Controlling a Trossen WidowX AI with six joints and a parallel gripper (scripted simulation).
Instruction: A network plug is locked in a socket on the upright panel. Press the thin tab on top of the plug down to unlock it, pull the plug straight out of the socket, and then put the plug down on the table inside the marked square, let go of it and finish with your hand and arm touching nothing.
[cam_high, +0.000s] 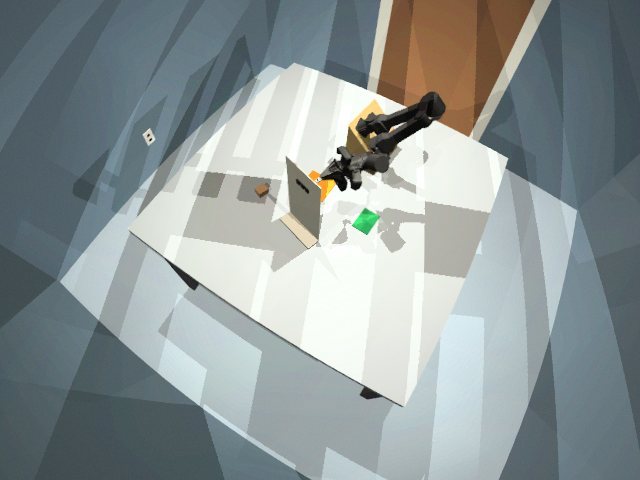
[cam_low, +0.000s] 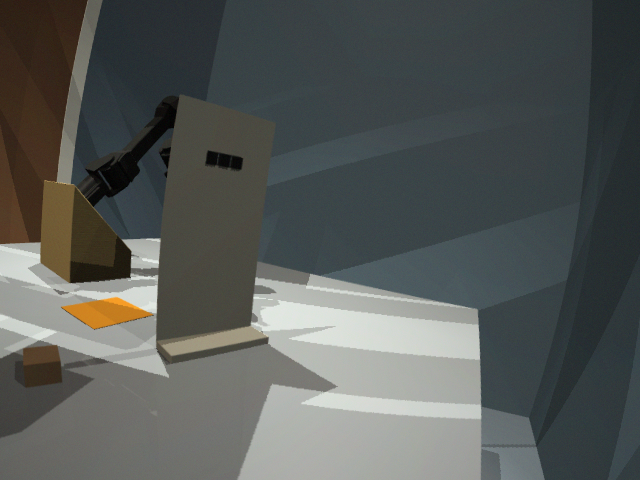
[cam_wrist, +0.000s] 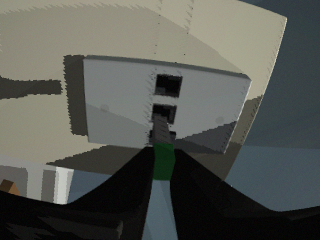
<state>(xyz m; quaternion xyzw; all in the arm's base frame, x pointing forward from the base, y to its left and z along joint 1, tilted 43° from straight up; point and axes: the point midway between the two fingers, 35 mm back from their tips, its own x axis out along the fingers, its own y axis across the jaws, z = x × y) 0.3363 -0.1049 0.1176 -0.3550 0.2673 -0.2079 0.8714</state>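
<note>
The orange square lies 15 cm behind my gripper tip, 7 cm to the right of it and 27 cm below it. The rest, counted from my gripper tip: grey panel (6 cm ahead, 4 cm to the right, 11 cm below); then network plug (1 cm ahead).
</note>
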